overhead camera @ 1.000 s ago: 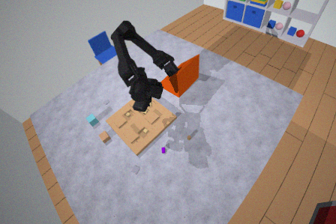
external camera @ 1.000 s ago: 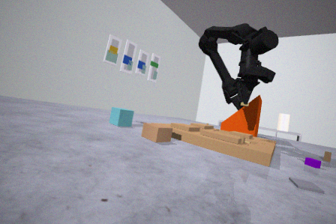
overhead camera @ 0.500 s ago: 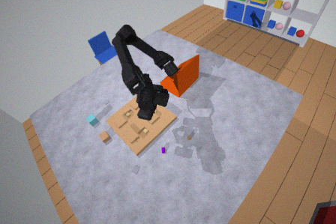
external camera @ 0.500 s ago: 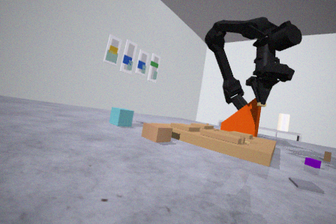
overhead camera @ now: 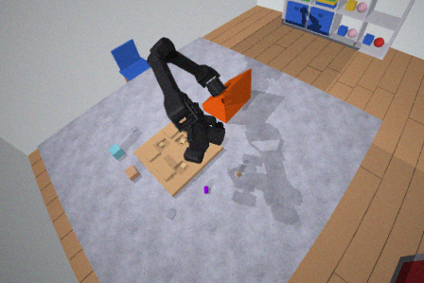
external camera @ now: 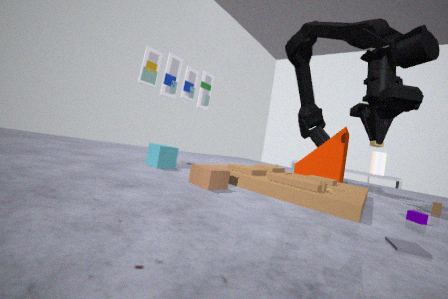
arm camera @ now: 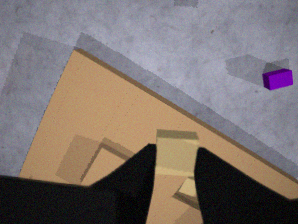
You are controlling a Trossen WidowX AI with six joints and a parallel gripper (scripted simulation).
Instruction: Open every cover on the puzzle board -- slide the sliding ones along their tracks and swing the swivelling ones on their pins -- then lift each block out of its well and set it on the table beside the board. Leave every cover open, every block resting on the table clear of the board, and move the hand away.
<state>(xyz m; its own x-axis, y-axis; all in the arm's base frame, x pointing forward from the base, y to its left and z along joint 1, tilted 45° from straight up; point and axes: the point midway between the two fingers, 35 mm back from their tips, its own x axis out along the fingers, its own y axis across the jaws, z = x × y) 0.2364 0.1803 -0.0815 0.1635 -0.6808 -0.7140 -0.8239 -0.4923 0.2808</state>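
Right now my gripper tip is 160 mm to the left of the tan puzzle board, 100 mm above it and 70 mm short of it. The rest, counted from my gripper tip: cyan block 340 mm to the right, 290 mm ahead, 100 mm below; small brown block 120 mm to the left, 110 mm below, 60 mm behind; purple block 120 mm below, 80 mm to the left, 80 mm ahead.
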